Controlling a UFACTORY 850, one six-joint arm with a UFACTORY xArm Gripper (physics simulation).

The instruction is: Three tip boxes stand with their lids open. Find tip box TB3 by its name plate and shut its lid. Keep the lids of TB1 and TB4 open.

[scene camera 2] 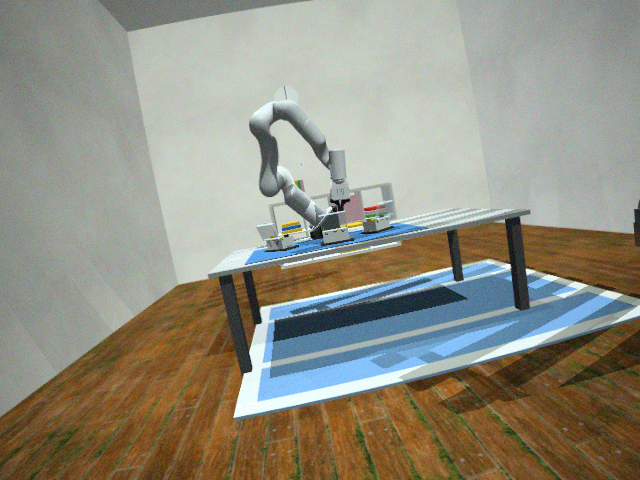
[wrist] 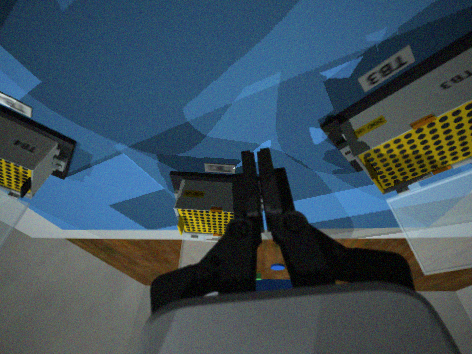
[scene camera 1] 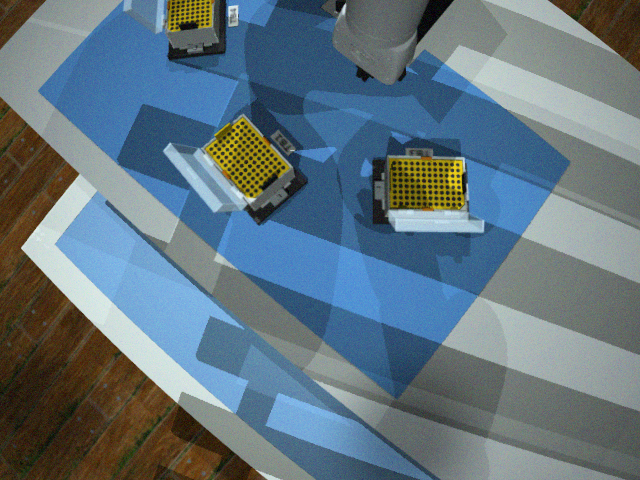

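TB3 [scene camera 1: 426,183] [scene camera 2: 376,224] [wrist: 415,145] is the right-hand box; its name plate [scene camera 1: 418,152] [wrist: 387,68] reads TB3 in the wrist view. Its clear lid [scene camera 1: 436,224] [wrist: 435,220] stands open, leaning outward. TB1 [scene camera 1: 248,157] [scene camera 2: 336,236] [wrist: 204,202] is the middle box, its lid [scene camera 1: 199,178] open. TB4 [scene camera 1: 191,20] [scene camera 2: 279,242] [wrist: 27,145] is at the left, its lid [scene camera 1: 145,12] [wrist: 10,207] open. My gripper [scene camera 2: 339,206] [wrist: 256,164] is shut and empty above the mat, apart from the boxes; its fingertips are hidden in scene camera 1.
The boxes stand on a blue patterned mat [scene camera 1: 330,289] on the table [scene camera 2: 496,214]. The arm [scene camera 2: 305,126] reaches over from its base behind the boxes. A shelf unit [scene camera 2: 388,193] with coloured items stands behind the table.
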